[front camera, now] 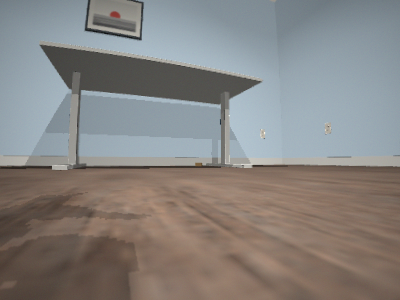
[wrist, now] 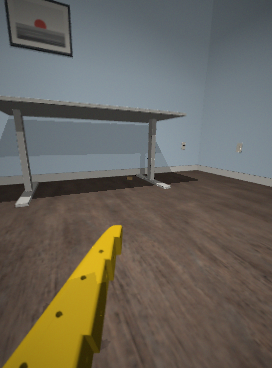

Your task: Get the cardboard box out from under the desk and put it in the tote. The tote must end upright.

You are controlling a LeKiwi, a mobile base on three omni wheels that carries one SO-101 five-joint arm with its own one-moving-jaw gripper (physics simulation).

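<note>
The cardboard box is a tiny tan shape on the floor under the desk, just left of the desk's right leg. It is far off, and its details are too small to tell. The tote does not show in either view. In the wrist view one notched yellow jaw of my gripper shows at the lower left, pointing up and forward over the floor. The moving jaw is out of the picture, so my gripper is fully open. It is far from the box and touches nothing.
The desk's left leg and right leg stand on long feet on the wooden floor. A blue wall with a white baseboard runs behind the desk and meets another wall at the right. A framed picture hangs above.
</note>
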